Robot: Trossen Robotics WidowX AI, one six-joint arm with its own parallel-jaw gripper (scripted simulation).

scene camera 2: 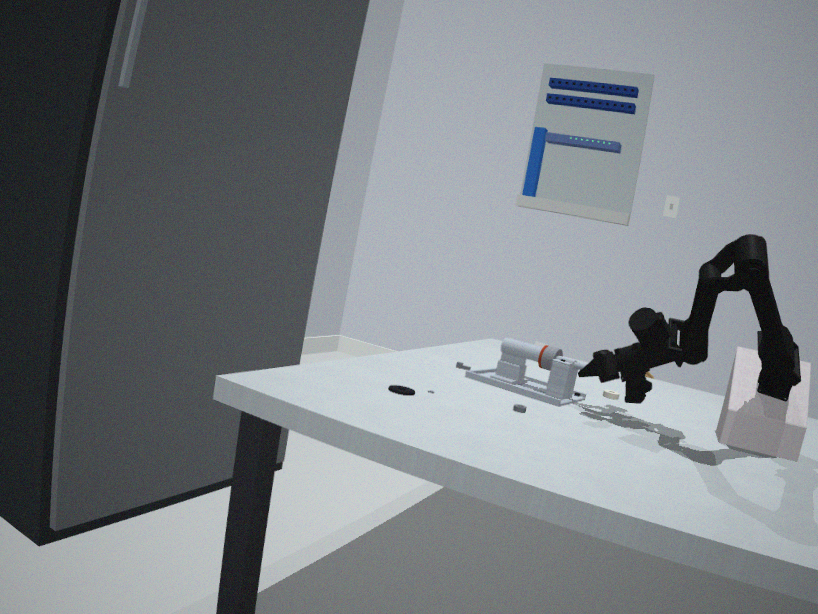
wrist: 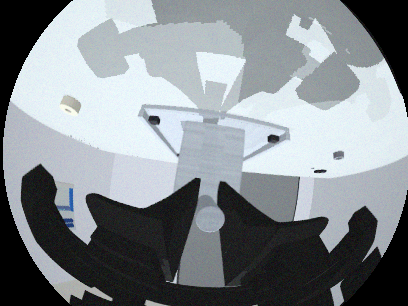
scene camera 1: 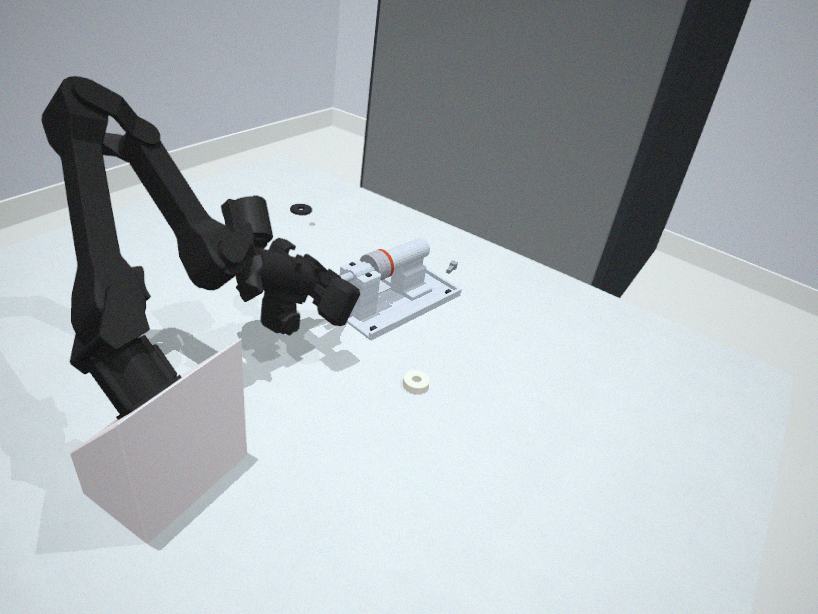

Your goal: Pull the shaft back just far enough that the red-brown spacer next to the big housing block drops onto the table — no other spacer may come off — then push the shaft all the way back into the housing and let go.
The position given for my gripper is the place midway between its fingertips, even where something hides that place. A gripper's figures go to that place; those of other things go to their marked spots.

Scene:
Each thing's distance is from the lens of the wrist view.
my gripper [wrist: 209, 185]: 0.10 m
grey shaft [wrist: 209, 217]: 0.07 m

